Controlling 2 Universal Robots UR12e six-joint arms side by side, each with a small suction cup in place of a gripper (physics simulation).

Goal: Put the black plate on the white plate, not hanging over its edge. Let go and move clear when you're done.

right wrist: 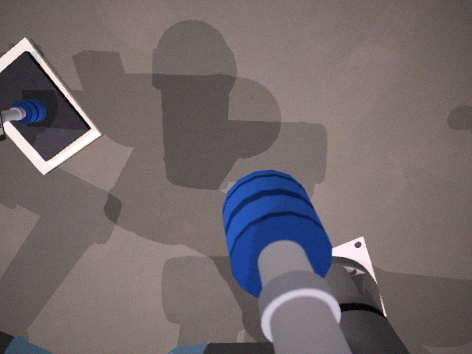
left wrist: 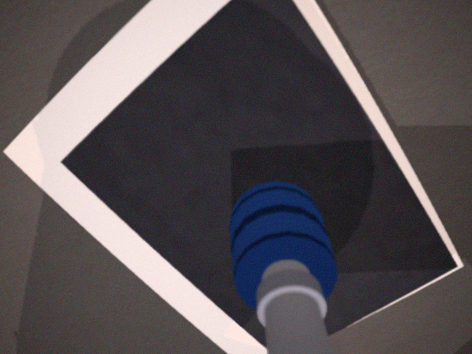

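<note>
The black plate lies flat on the white plate. White shows along its visible sides, widest at the upper left in the left wrist view and very thin at the lower right there; no overhang shows. My left suction cup is over the black plate, very close to its surface, and appears to be released from it; the tip hides the small gap or contact. My right suction cup holds nothing and hangs well to the right of the plates.
A white mounting plate with a dark bolt and a dark arm part stand behind the right cup. Blue and dark arm parts show along the bottom edge of the right wrist view. Arm shadows cross the grey-brown surface and the black plate.
</note>
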